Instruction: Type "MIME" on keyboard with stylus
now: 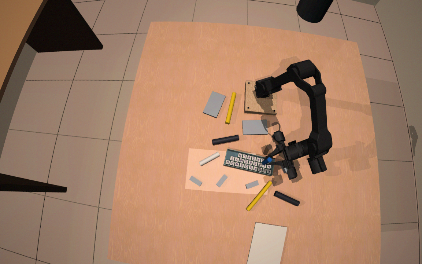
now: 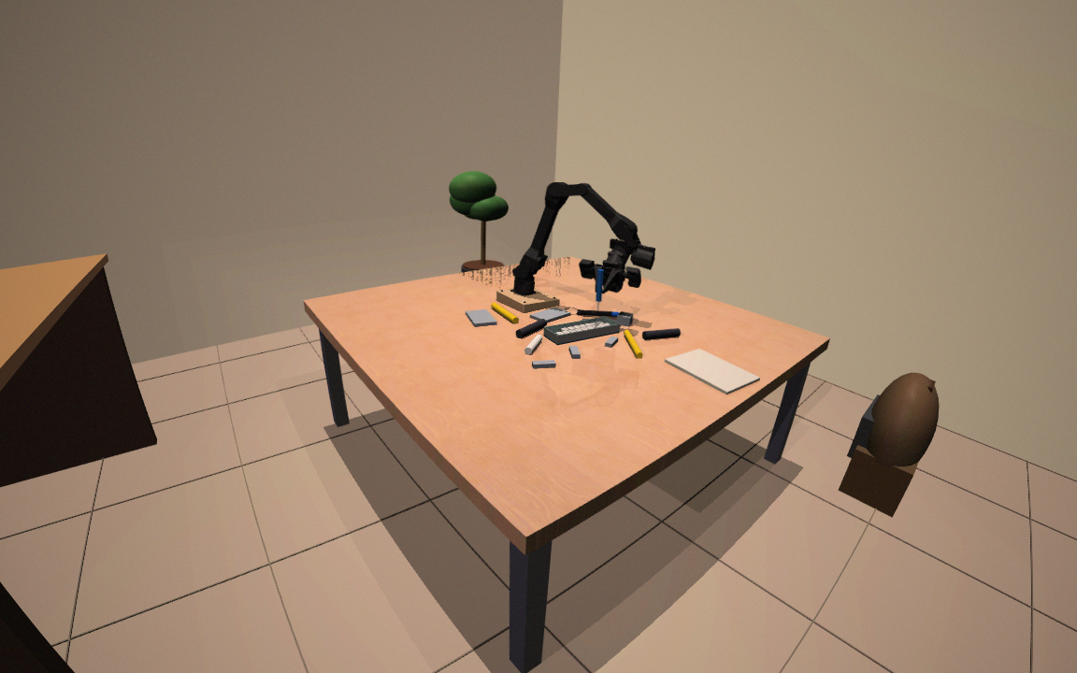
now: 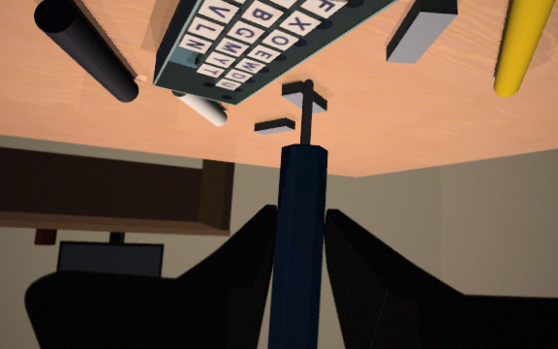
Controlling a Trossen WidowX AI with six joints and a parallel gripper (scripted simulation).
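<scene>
Right now the grey cube is 13 cm to the left of my gripper tip, 11 cm below it and 3 cm ahead of it. Round my gripper tip: white sheet 37 cm ahead, 12 cm below, 2 cm to the right; white cylinder 22 cm to the right, 11 cm below, 6 cm behind; blue stylus 1 cm below.
</scene>
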